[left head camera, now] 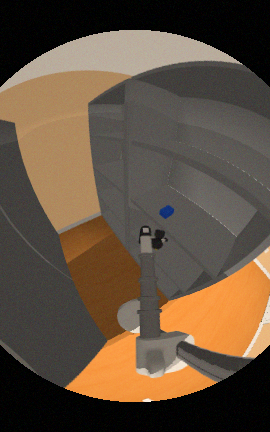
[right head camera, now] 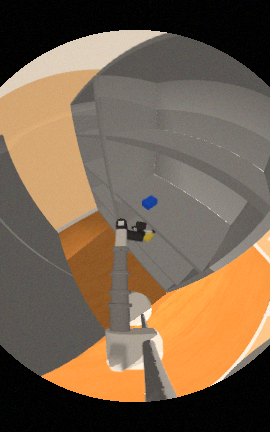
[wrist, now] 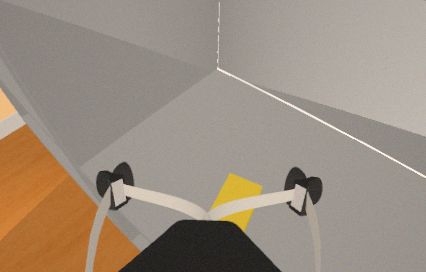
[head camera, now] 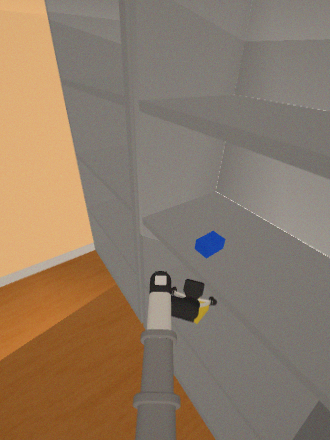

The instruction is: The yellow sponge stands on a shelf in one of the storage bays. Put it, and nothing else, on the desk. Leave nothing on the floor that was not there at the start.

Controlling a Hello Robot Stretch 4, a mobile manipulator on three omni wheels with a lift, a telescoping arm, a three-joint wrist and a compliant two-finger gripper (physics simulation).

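Frame: origin at the robot's base, x ahead, y left, z up, level; centimetres.
Where they show: gripper, fingertip midpoint: [wrist: 209,181]; robot's base at its link origin: [left head camera: 135,314] [right head camera: 133,307].
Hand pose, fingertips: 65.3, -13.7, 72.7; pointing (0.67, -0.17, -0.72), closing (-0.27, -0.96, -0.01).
Each offset is from my fingertips to the top centre of the thing, as dx, dy, dz. Level surfaces: height alone.
The yellow sponge @[+5.1, -5.5, -17.6] [head camera: 201,314] [right head camera: 148,237] [wrist: 237,191] is partly hidden by the gripper. In the wrist view it lies on a grey shelf board @[dz -22.1] [wrist: 350,205], behind the finger straps and the black gripper body. The board appears to be below the one with the blue block. My gripper [head camera: 193,295] [right head camera: 144,230] [wrist: 209,181] is open, its fingertips wide apart, with the sponge's visible part between them in the wrist view and not gripped. How high the fingers are above the board is hard to tell. I cannot identify the desk.
A blue block @[+3.9, -3.9, +28.1] [head camera: 210,244] [left head camera: 167,212] [right head camera: 149,202] lies on a shelf behind the gripper. A grey upright divider [head camera: 131,165] stands left of this bay. A shelf board [head camera: 260,132] runs above. A large dark panel [left head camera: 30,270] [right head camera: 30,280] stands at the left.
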